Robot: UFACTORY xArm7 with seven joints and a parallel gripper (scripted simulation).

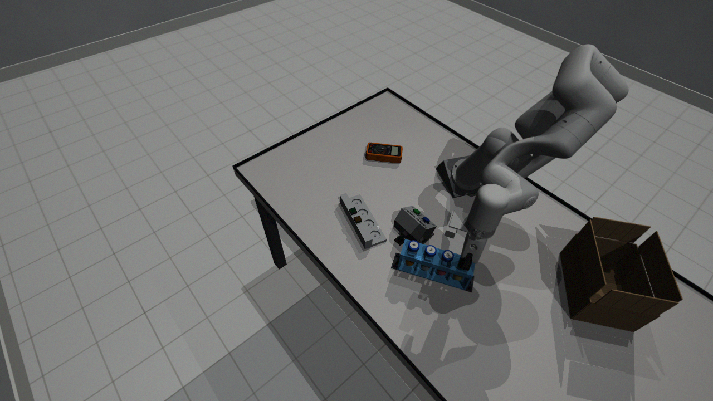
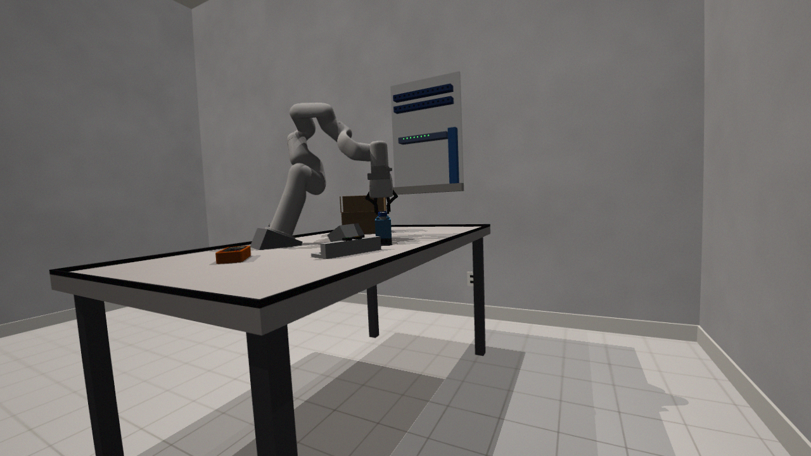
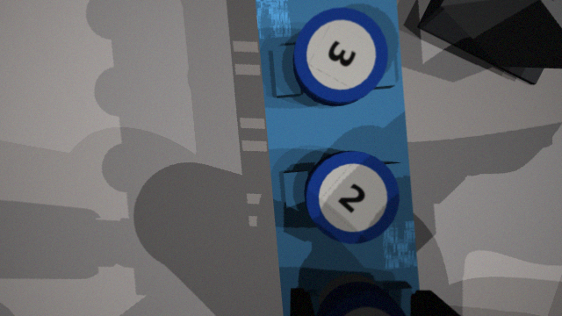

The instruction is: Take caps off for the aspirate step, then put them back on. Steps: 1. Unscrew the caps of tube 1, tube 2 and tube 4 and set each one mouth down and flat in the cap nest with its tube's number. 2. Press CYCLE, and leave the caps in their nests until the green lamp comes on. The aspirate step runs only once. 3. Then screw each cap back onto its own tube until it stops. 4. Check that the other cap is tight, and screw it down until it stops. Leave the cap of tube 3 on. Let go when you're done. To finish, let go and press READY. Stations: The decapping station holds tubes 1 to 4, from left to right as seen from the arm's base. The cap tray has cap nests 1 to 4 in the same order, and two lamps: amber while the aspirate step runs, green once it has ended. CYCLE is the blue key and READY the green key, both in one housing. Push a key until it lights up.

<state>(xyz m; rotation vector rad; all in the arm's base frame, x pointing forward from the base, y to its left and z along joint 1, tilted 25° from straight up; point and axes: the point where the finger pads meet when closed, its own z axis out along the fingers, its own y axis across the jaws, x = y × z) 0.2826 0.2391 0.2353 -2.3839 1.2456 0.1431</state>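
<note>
Now: the cap 1 1 cm below my hand. From my hand the other things lie so: cap 3: 7 cm ahead, 8 cm to the right, 2 cm below; then cap 2: 3 cm ahead, 4 cm to the right, 2 cm below; then cap 4: 10 cm ahead, 12 cm to the right, 2 cm below.
</note>
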